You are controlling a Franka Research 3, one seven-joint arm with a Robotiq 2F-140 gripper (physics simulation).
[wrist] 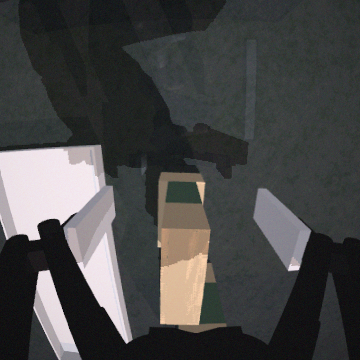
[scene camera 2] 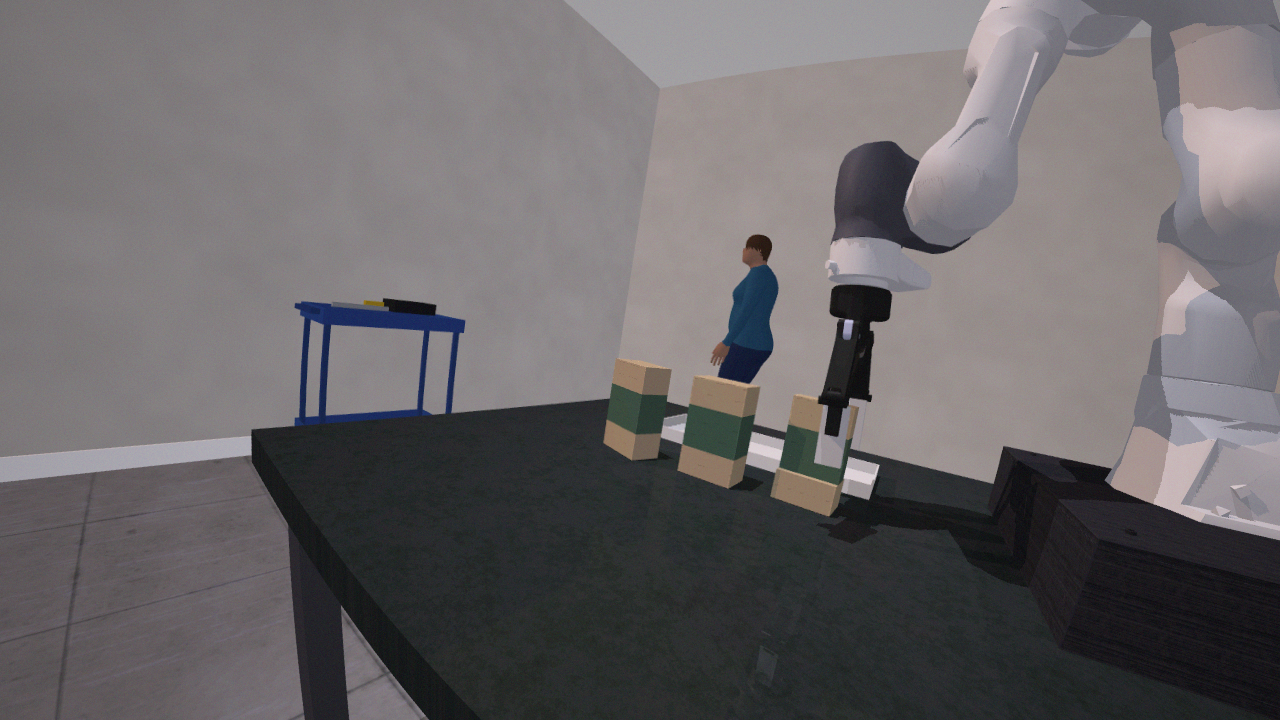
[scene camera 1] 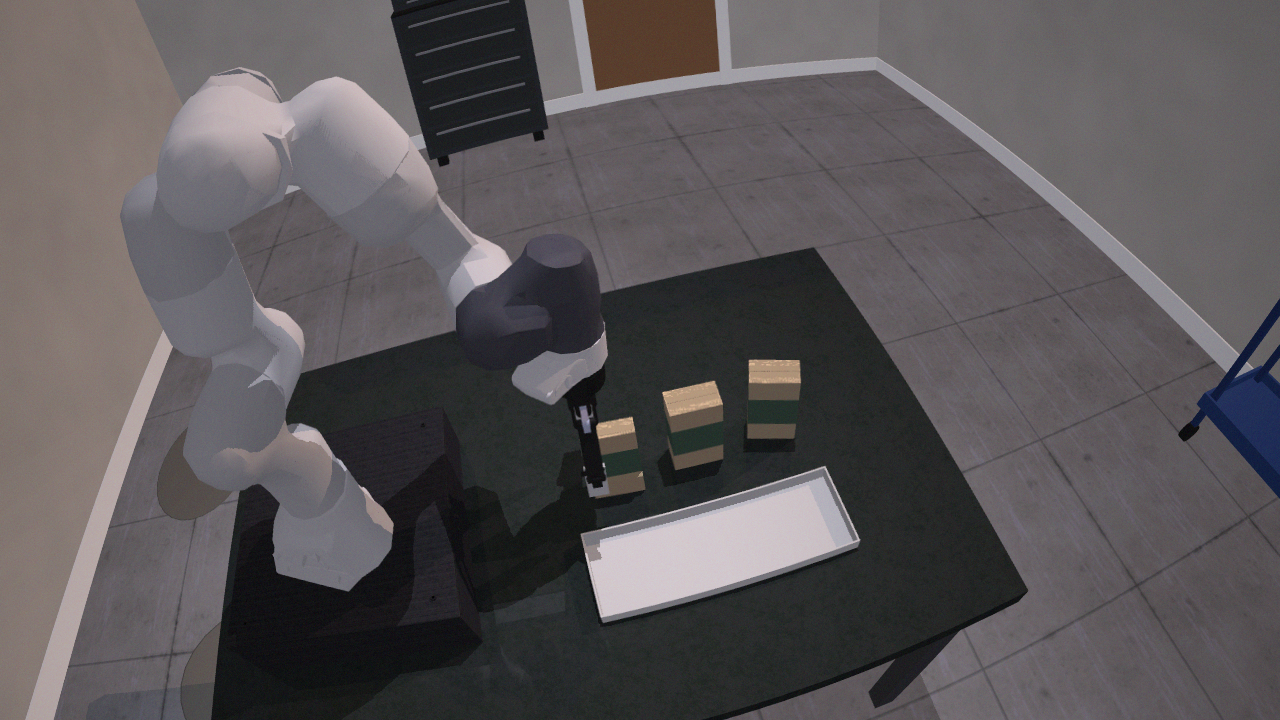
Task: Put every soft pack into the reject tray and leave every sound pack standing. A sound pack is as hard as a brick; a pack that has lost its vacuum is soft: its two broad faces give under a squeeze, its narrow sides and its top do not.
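Observation:
Three tan packs with green bands stand upright in a row: the nearest to the robot base (scene camera 1: 623,462) (scene camera 2: 808,450) (wrist: 183,290), the middle one (scene camera 1: 695,437) (scene camera 2: 717,433) and the far one (scene camera 1: 772,411) (scene camera 2: 636,410). My gripper (scene camera 1: 594,467) (scene camera 2: 844,434) (wrist: 184,202) is open, pointing down, with its fingers low on either side of the nearest pack, at its robot-side end. In the wrist view, gaps show between both fingers and the pack, facing its broad sides. The white reject tray (scene camera 1: 716,553) (wrist: 45,190) is empty, beside the row.
The dark table (scene camera 1: 805,644) (scene camera 2: 537,555) carries the packs and tray. The dark base block (scene camera 1: 375,622) (scene camera 2: 1163,573) stands at the robot's end. A blue cart (scene camera 1: 1253,416) (scene camera 2: 384,317) and a person (scene camera 2: 753,308) are beyond the table.

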